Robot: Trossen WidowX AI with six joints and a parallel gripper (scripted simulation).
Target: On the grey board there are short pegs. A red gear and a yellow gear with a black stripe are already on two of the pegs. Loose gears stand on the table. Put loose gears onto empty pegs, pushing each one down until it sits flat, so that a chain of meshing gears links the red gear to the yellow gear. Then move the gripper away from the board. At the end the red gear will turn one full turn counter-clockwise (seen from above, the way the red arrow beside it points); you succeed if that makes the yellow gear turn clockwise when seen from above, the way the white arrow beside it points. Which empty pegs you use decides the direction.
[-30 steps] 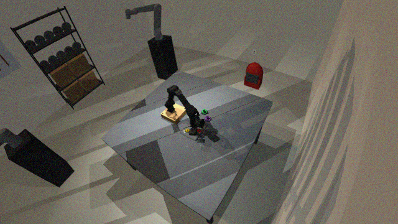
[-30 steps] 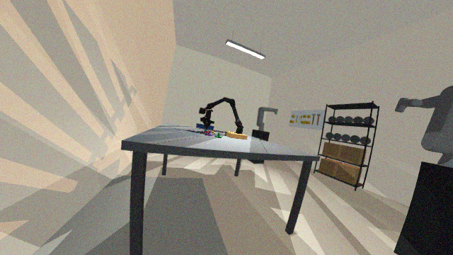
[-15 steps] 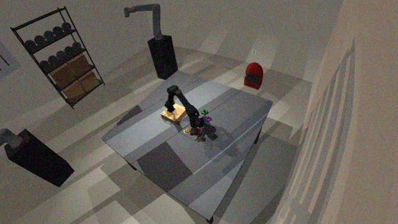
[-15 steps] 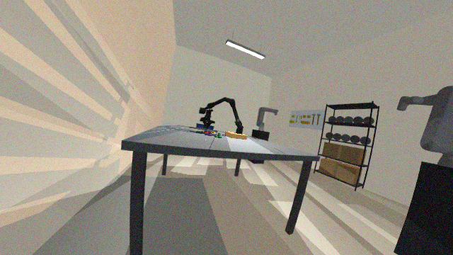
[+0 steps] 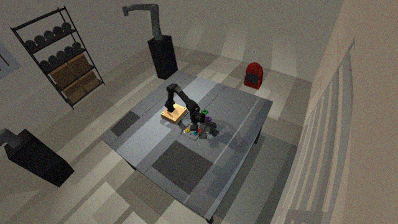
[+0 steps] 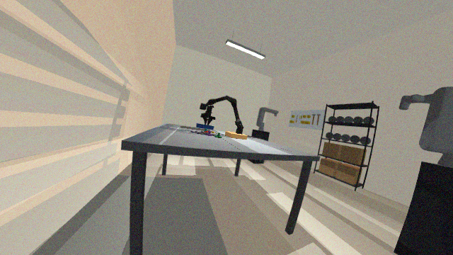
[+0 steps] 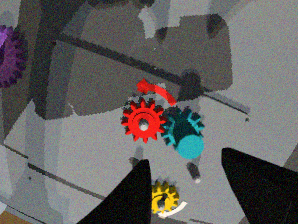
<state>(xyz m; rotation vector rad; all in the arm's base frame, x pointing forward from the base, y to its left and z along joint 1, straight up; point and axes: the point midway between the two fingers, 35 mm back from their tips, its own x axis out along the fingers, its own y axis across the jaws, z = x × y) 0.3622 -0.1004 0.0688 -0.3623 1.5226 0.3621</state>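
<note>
Right now the green gear is 70 mm behind my gripper tip, 250 mm to the left of it and 70 mm below it. Also, from my gripper tip: teal gear: 10 mm behind, 10 mm to the right, 60 mm below; then red gear: 10 mm behind, 20 mm to the left, 70 mm below; then red arrow: 20 mm ahead, 20 mm to the left, 70 mm below.
</note>
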